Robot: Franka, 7 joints.
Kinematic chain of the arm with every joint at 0, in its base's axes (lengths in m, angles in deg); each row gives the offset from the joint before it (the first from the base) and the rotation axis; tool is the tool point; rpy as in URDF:
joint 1: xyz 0 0 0.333 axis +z
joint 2: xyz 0 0 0 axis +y
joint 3: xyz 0 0 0.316 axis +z
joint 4: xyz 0.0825 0 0 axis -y
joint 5: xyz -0.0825 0 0.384 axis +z
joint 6: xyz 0 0 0 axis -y
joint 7: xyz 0.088 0 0 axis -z
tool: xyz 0 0 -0.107 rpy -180 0 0
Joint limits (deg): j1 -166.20..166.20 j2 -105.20..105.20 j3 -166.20..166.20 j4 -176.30..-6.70 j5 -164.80..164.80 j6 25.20..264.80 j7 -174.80..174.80
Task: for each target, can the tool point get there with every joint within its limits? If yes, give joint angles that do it. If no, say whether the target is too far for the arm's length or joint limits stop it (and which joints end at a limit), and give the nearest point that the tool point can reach.
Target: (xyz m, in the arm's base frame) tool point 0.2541 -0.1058 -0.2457
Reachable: yes | joints -30.42 84.63 4.38 -110.30 -122.29 136.33 -147.56
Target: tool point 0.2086 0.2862 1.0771
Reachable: yes | joints -61.34 -19.95 82.27 -48.77 -139.69 91.43 -124.66
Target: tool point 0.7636 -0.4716 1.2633
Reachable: no: too far | nearest point 0.5068 -0.3130 0.9504 | short by 0.435 m
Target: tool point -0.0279 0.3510 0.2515
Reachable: yes | joints -44.18 15.04 133.00 -159.20 39.38 132.02 -130.81
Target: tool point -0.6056 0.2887 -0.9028
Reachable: no: too far | nearest point -0.4186 0.1996 -0.3292 | short by 0.610 m
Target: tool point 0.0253 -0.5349 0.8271
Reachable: yes | joints -85.76 19.21 16.08 -60.92 52.03 235.86 130.93
